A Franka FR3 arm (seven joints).
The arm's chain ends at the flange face. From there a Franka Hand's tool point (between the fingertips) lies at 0.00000 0.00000 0.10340 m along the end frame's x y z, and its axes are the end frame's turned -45 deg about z.
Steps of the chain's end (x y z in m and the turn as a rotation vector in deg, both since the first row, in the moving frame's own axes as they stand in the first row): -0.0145, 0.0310, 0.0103, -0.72, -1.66, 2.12; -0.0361, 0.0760, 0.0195, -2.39, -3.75, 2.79; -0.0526, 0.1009, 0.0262, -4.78, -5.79, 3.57; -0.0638, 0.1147, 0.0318, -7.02, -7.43, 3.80; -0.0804, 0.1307, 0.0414, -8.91, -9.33, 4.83; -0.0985, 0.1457, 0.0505, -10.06, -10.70, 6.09
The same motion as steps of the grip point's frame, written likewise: -0.0352, 0.0104, 0.0102, 0.66, -1.68, 2.12; -0.0870, 0.0263, 0.0192, 0.96, -4.34, 2.79; -0.1219, 0.0324, 0.0253, 0.71, -7.47, 3.57; -0.1445, 0.0349, 0.0302, 0.29, -10.22, 3.80; -0.1723, 0.0341, 0.0388, 0.30, -12.90, 4.83; -0.1988, 0.0312, 0.0471, 0.45, -14.68, 6.09
